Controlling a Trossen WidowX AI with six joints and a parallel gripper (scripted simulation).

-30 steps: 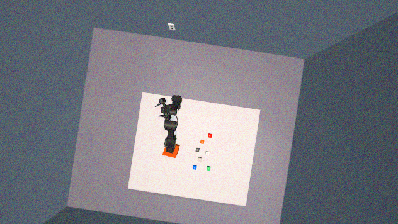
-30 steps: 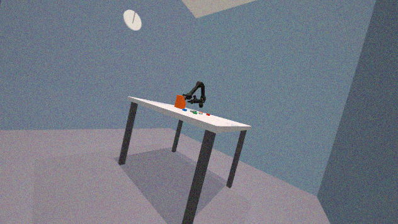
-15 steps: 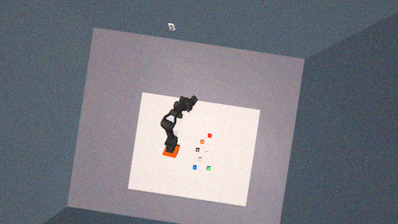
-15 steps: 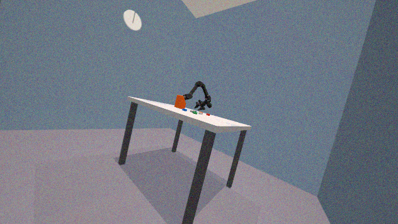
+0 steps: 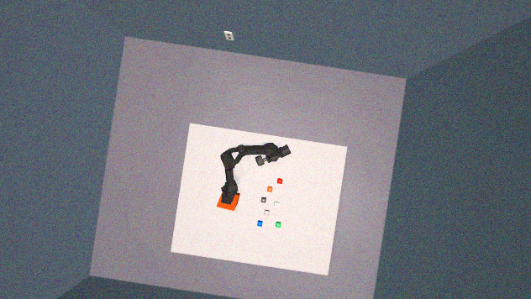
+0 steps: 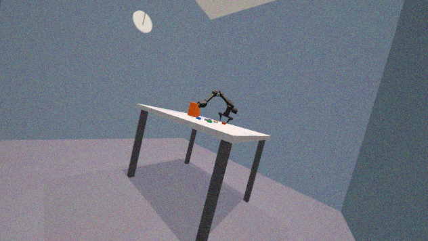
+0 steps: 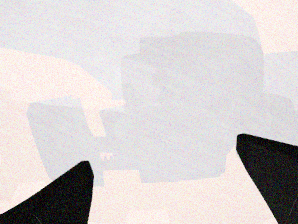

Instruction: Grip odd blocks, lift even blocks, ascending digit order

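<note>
Now: the red block 120 mm ahead of my gripper tip and 150 mm to the right of it. The rest, counted from my gripper tip: white block (130 mm ahead, 310 mm to the right); then dark grey block (40 mm ahead, 300 mm to the right); then orange block (60 mm ahead, 220 mm to the right).
</note>
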